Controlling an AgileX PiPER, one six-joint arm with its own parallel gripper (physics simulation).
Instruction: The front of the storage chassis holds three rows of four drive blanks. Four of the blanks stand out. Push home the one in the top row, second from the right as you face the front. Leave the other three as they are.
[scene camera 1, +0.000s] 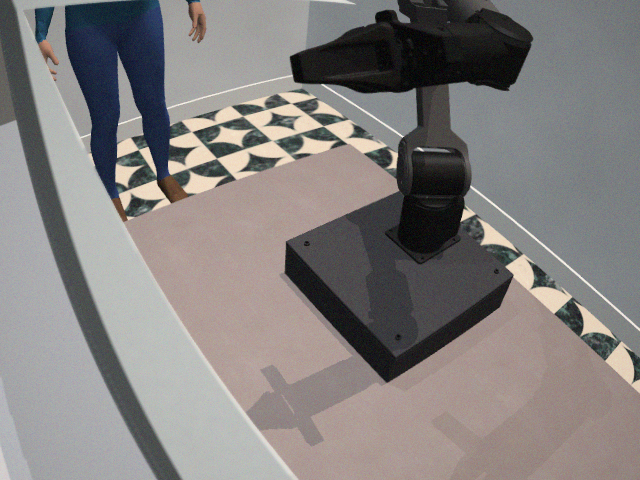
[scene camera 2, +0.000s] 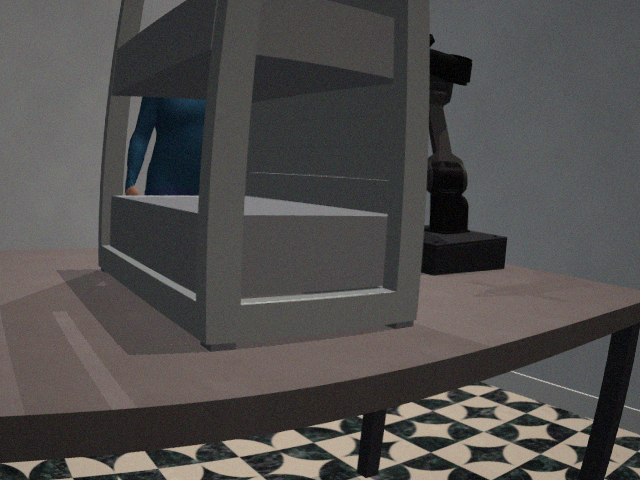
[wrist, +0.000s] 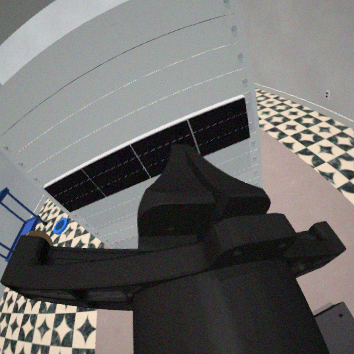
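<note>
The black front of the storage chassis (wrist: 220, 122) runs slantwise across the middle of the wrist view, with a bright strip along its upper edge. Light upright lines part it into four columns, and faint broken lines part the rows. The blank in the top row, second from the right (wrist: 164, 138), shows above and left of my fingertips. Which blanks stand out cannot be told. My gripper (scene camera 1: 295, 68) (wrist: 178, 155) is shut and empty, its tip apart from the front in scene camera 1. In the wrist view the fingers hide part of the lower rows.
A grey rack (scene camera 2: 227, 180) (scene camera 1: 129, 310) stands on the table (scene camera 2: 320, 366) (scene camera 1: 222, 268). It holds a lower box (scene camera 2: 310, 253) and an upper box (scene camera 2: 330, 41). Plain pale panels (wrist: 125, 80) lie above the black front. A person (scene camera 1: 113, 67) (scene camera 2: 173, 144) stands beyond the table.
</note>
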